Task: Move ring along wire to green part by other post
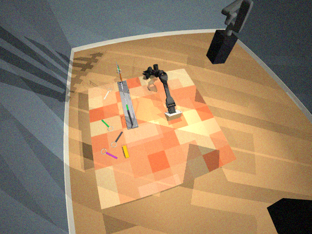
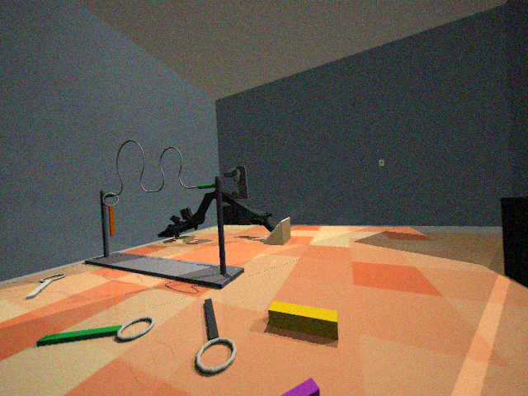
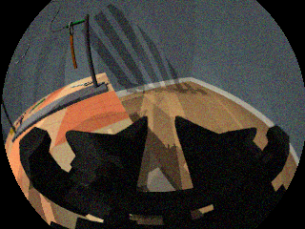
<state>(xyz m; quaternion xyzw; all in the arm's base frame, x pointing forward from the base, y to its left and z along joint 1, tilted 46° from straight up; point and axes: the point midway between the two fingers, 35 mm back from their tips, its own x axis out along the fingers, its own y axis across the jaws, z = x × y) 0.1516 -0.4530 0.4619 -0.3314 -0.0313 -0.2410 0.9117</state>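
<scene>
My gripper tip is 27 cm short of the ring with orange handle, 15 cm to the right of it and 17 cm below it. From my gripper tip the other things lie so: yellow block 34 cm ahead, 94 cm to the left, 2 cm below.
</scene>
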